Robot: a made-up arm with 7 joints. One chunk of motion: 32 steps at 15 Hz.
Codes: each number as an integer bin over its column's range. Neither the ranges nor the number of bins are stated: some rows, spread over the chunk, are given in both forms.
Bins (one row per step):
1: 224 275 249 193 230 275 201
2: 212 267 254 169 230 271 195
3: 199 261 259 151 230 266 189
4: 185 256 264 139 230 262 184
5: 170 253 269 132 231 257 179
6: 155 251 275 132 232 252 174
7: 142 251 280 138 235 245 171
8: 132 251 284 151 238 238 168
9: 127 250 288 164 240 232 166
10: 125 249 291 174 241 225 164
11: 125 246 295 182 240 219 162
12: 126 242 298 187 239 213 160
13: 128 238 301 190 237 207 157
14: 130 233 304 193 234 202 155
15: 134 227 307 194 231 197 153
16: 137 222 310 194 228 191 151
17: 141 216 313 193 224 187 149
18: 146 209 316 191 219 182 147
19: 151 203 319 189 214 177 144
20: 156 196 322 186 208 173 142
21: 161 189 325 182 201 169 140
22: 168 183 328 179 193 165 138
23: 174 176 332 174 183 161 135
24: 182 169 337 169 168 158 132
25: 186 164 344 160 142 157 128
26: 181 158 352 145 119 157 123
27: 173 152 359 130 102 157 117
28: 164 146 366 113 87 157 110
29: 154 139 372 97 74 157 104
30: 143 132 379 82 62 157 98
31: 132 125 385 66 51 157 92
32: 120 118 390 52 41 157 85
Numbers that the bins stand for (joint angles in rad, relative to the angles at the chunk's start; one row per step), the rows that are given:
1: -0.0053 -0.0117 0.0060 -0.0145 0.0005 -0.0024 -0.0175
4: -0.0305 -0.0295 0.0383 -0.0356 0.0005 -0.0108 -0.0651
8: -0.0648 -0.0342 0.0814 -0.0309 0.0051 -0.0263 -0.1099
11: -0.0693 -0.0389 0.1050 -0.0188 0.0062 -0.0386 -0.1267
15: -0.0635 -0.0568 0.1309 -0.0141 0.0011 -0.0528 -0.1518
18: -0.0557 -0.0737 0.1502 -0.0152 -0.0057 -0.0625 -0.1686
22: -0.0415 -0.0981 0.1761 -0.0199 -0.0205 -0.0734 -0.1938
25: -0.0299 -0.1159 0.2105 -0.0274 -0.0494 -0.0786 -0.2218
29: -0.0505 -0.1394 0.2708 -0.0520 -0.0880 -0.0786 -0.2890
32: -0.0725 -0.1592 0.3095 -0.0696 -0.1067 -0.0786 -0.3421
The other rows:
2: -0.0131 -0.0192 0.0168 -0.0239 0.0005 -0.0050 -0.0343
3: -0.0215 -0.0248 0.0275 -0.0309 0.0005 -0.0082 -0.0511
5: -0.0402 -0.0323 0.0491 -0.0383 0.0011 -0.0140 -0.0791
6: -0.0499 -0.0342 0.0620 -0.0383 0.0017 -0.0173 -0.0931
7: -0.0583 -0.0342 0.0727 -0.0360 0.0034 -0.0218 -0.1015
9: -0.0680 -0.0352 0.0900 -0.0258 0.0062 -0.0302 -0.1155
10: -0.0693 -0.0361 0.0964 -0.0219 0.0068 -0.0347 -0.1211
12: -0.0686 -0.0427 0.1115 -0.0168 0.0056 -0.0424 -0.1323
13: -0.0673 -0.0464 0.1179 -0.0156 0.0045 -0.0463 -0.1406
14: -0.0660 -0.0511 0.1244 -0.0145 0.0028 -0.0495 -0.1462
16: -0.0615 -0.0615 0.1373 -0.0141 -0.0006 -0.0567 -0.1574
17: -0.0589 -0.0671 0.1438 -0.0145 -0.0029 -0.0592 -0.1630
19: -0.0525 -0.0793 0.1567 -0.0160 -0.0086 -0.0657 -0.1770
20: -0.0493 -0.0859 0.1632 -0.0172 -0.0120 -0.0683 -0.1826
21: -0.0460 -0.0925 0.1696 -0.0188 -0.0159 -0.0709 -0.1882
23: -0.0376 -0.1047 0.1847 -0.0219 -0.0261 -0.0760 -0.2022
24: -0.0325 -0.1113 0.1954 -0.0239 -0.0347 -0.0780 -0.2106
26: -0.0331 -0.1216 0.2277 -0.0332 -0.0625 -0.0786 -0.2358
27: -0.0383 -0.1272 0.2428 -0.0391 -0.0721 -0.0786 -0.2526
28: -0.0441 -0.1329 0.2579 -0.0458 -0.0806 -0.0786 -0.2722
30: -0.0577 -0.1460 0.2859 -0.0579 -0.0948 -0.0786 -0.3058
31: -0.0648 -0.1526 0.2988 -0.0642 -0.1011 -0.0786 -0.3225

